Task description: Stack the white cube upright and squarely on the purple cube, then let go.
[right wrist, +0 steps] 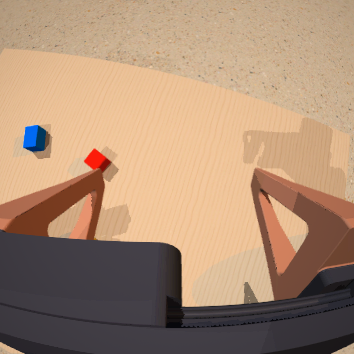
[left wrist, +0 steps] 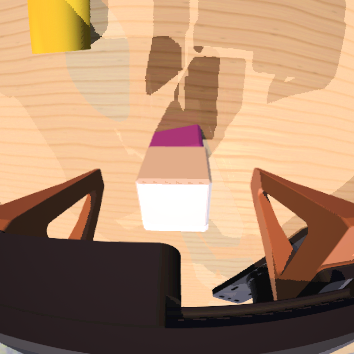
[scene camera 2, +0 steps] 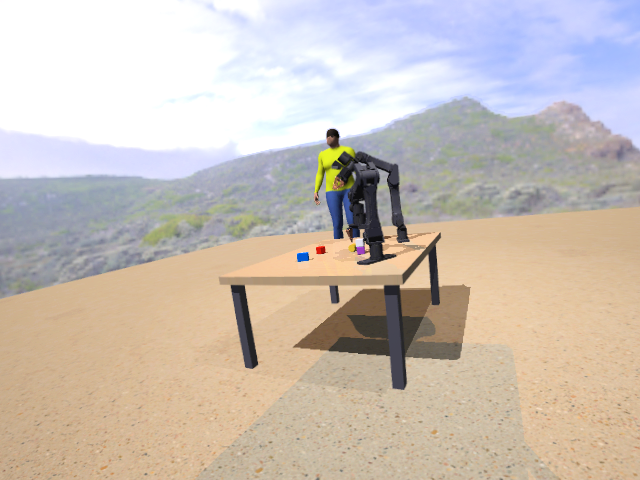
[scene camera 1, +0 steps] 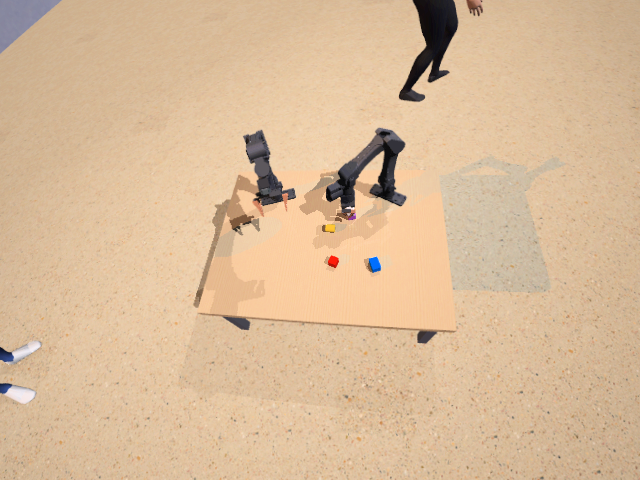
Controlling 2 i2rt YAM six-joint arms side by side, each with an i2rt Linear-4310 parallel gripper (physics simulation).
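The white cube point(scene camera 2: 359, 241) point(left wrist: 175, 206) sits upright on top of the purple cube point(scene camera 1: 352, 217) point(scene camera 2: 360, 250) point(left wrist: 177, 136). In scene camera 2 the two edges look nearly in line. In the left wrist view most of the purple cube is hidden behind the white one. My left gripper point(left wrist: 176, 176) is open, with one finger on each side of the white cube and a gap on both sides. My right gripper point(scene camera 1: 273, 206) point(right wrist: 177, 176) is open and empty, above the table at the left of scene camera 1.
A yellow cylinder point(scene camera 1: 329, 228) point(scene camera 2: 352, 248) point(left wrist: 60, 25) lies near the stack. A red cube point(scene camera 1: 333, 261) point(scene camera 2: 320, 250) point(right wrist: 97, 160) and a blue block point(scene camera 1: 374, 264) point(scene camera 2: 302, 256) point(right wrist: 34, 138) lie farther out on the table point(scene camera 1: 289, 294). A person point(scene camera 2: 334, 165) stands behind the table.
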